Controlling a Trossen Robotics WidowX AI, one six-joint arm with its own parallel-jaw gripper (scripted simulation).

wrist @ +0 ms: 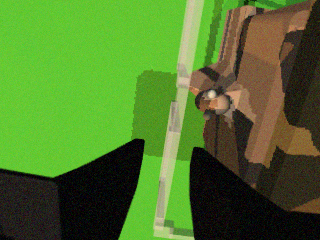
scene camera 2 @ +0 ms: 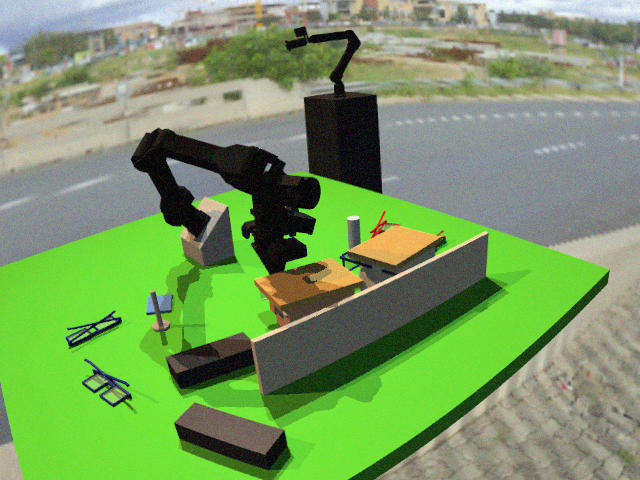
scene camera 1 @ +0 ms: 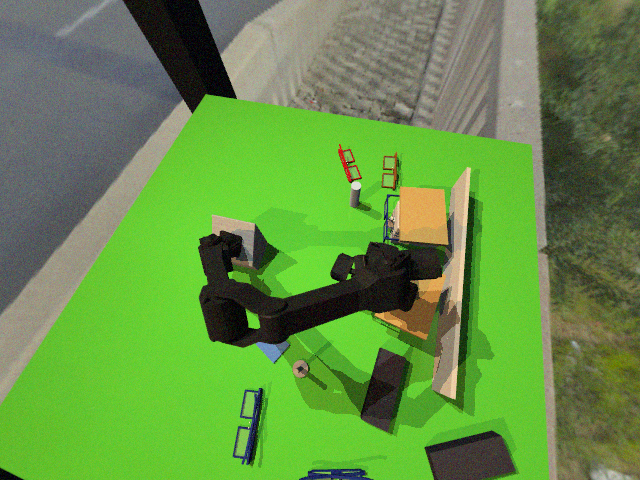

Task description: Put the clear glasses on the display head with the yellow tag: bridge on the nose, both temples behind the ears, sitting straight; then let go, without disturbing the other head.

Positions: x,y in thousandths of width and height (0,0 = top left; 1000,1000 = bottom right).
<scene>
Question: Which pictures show my gripper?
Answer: The wrist view, scene camera 2 and scene camera 1: all of them.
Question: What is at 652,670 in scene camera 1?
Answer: A brown display head.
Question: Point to a long pale board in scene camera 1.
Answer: At 695,795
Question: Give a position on a brown display head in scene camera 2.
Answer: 468,609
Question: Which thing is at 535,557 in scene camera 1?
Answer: My gripper.
</scene>
